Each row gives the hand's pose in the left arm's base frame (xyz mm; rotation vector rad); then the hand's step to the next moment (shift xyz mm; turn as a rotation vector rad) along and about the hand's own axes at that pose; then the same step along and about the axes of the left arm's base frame.
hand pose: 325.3 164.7 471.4 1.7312 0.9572 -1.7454
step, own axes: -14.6 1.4 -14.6 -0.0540 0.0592 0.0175
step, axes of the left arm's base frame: 11.4 8.5 15.1 0.0378 -0.0575 0.0446
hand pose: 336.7 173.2 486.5 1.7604 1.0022 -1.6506
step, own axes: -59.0 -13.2 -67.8 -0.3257 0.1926 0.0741
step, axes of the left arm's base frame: 31.1 51.8 67.8 0.1154 -0.2252 0.2909
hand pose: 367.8 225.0 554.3 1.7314 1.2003 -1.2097
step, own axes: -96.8 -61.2 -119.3 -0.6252 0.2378 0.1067
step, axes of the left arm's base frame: -35.0 98.8 127.9 0.1077 -0.3572 0.5654
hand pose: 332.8 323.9 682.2 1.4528 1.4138 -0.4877
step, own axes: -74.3 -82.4 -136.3 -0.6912 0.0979 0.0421
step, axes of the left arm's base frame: -139.5 61.7 87.4 -0.0571 -0.3629 0.5951
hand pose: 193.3 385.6 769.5 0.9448 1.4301 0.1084
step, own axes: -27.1 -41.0 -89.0 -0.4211 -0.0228 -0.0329
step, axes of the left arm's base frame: -101.3 0.6 9.1 -0.1235 -0.2462 0.3210
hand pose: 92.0 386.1 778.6 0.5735 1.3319 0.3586
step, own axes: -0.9 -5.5 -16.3 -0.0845 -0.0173 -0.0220
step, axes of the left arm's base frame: -16.5 -1.9 -4.6 -0.0408 -0.0569 0.0550
